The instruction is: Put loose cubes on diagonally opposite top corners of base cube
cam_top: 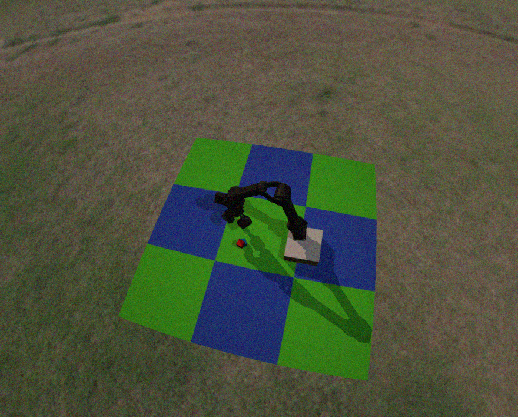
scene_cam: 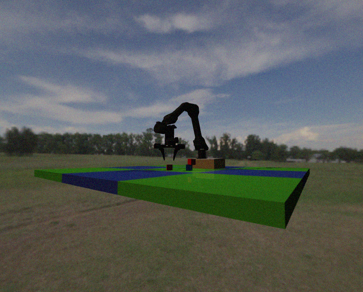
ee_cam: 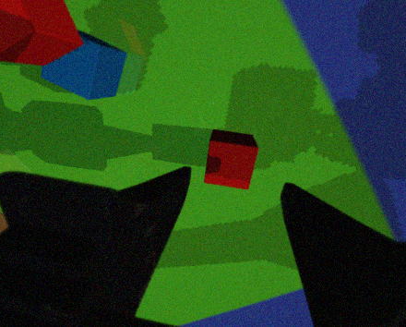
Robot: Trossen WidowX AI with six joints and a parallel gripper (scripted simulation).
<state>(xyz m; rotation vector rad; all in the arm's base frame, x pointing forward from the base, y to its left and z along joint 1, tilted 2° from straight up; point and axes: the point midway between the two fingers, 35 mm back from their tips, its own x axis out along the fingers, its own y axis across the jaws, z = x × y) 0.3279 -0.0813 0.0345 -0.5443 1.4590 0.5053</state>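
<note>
The red cube is 20 mm behind my gripper tip, 140 mm to the left of it and 10 mm below it. Also, from my gripper tip: blue cube: 30 mm behind, 120 mm to the left, 40 mm below.
</note>
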